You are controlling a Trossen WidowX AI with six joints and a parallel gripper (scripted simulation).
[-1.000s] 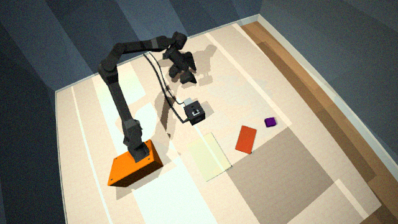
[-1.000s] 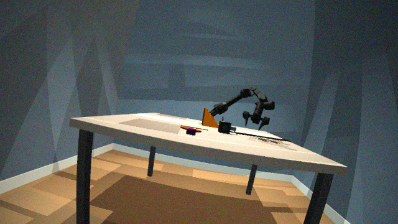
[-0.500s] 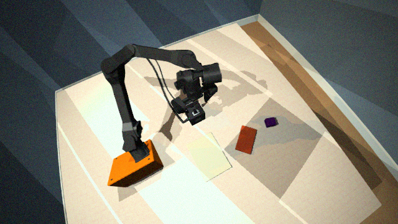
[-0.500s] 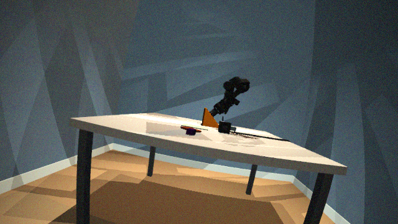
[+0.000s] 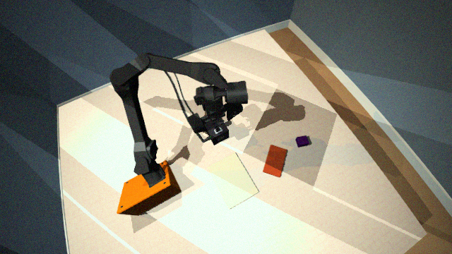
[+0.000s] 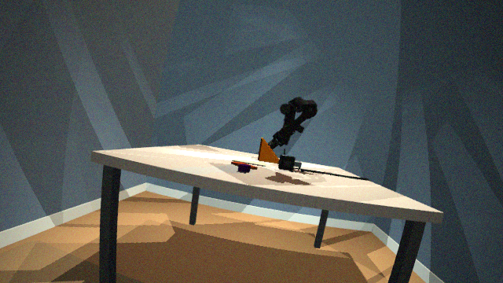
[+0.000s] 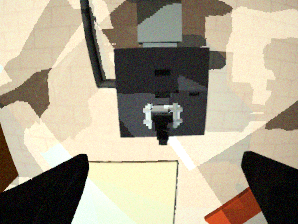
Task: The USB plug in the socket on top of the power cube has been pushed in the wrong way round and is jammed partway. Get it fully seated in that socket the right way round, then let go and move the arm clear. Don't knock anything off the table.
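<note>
The dark USB plug lies 40 mm below my gripper tip. Also, from my gripper tip: small purple cube (280 mm ahead, 220 mm to the right, 120 mm below); then pale sheet (60 mm behind, 180 mm to the right, 130 mm below); then red-orange flat block (130 mm ahead, 220 mm to the right, 130 mm below).
</note>
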